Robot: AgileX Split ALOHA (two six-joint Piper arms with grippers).
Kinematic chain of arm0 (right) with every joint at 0, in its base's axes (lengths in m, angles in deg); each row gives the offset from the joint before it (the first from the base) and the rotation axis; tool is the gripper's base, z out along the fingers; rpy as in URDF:
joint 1: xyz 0 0 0.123 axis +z
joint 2: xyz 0 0 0 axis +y
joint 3: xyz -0.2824 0 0.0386 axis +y
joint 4: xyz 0.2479 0 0.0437 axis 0.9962 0 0.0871
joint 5: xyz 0 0 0 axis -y
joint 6: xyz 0.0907 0 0.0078 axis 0.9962 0 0.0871
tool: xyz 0 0 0 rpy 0 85 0
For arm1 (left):
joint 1: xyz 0 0 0.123 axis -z
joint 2: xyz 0 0 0 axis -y
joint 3: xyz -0.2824 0 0.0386 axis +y
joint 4: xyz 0.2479 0 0.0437 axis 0.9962 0 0.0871
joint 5: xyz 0 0 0 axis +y
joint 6: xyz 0.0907 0 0.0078 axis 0.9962 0 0.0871
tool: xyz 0 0 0 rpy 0 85 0
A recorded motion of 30 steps. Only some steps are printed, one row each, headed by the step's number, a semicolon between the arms.
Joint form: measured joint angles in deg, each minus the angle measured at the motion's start. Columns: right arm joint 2, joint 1, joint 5, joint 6, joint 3, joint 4; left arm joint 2, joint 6, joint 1, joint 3, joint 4, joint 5.
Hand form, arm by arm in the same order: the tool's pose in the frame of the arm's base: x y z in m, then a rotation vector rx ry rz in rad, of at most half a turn. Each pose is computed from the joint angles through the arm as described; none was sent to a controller.
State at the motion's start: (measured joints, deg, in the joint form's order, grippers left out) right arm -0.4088 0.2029 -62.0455 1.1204 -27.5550 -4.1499; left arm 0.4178 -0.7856 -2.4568 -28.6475 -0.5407 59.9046
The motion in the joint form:
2: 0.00 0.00 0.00 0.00 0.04 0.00; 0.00 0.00 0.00 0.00 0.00 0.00
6: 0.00 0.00 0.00 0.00 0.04 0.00; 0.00 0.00 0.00 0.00 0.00 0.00
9: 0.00 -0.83 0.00 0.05 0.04 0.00; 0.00 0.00 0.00 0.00 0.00 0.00
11: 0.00 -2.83 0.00 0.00 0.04 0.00; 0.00 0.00 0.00 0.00 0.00 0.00
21: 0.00 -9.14 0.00 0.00 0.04 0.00; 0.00 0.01 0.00 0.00 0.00 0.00
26: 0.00 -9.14 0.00 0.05 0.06 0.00; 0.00 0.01 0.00 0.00 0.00 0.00
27: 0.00 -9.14 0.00 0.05 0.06 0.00; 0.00 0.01 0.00 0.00 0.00 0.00
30: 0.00 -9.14 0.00 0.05 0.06 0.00; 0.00 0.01 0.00 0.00 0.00 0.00
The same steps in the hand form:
2: -0.0047 -0.0058 0.2700 0.0204 2.0776 -0.0731; -0.0053 -0.0010 0.2784 -0.0568 2.0210 0.0072
6: -0.0047 -0.0058 0.2700 0.0204 2.0776 -0.0731; -0.0053 -0.0010 0.2784 -0.0568 2.0210 0.0072
9: -0.0048 -0.0058 0.2700 0.0364 2.0775 -0.0814; -0.0053 -0.0010 0.2784 -0.0568 2.0210 0.0072
11: -0.0050 -0.0056 0.2700 0.0717 2.0772 -0.1033; -0.0053 -0.0010 0.2784 -0.0568 2.0210 0.0072
21: -0.0056 -0.0050 0.2700 0.1862 2.0730 -0.1705; -0.0053 -0.0010 0.2784 -0.0566 2.0210 0.0073
26: -0.0056 -0.0050 0.2699 0.1871 2.0732 -0.1700; -0.0053 -0.0010 0.2784 -0.0566 2.0210 0.0073
27: -0.0056 -0.0050 0.2699 0.1871 2.0732 -0.1700; -0.0053 -0.0010 0.2784 -0.0566 2.0210 0.0073
30: -0.0056 -0.0050 0.2699 0.1871 2.0732 -0.1700; -0.0053 -0.0010 0.2784 -0.0566 2.0210 0.0073

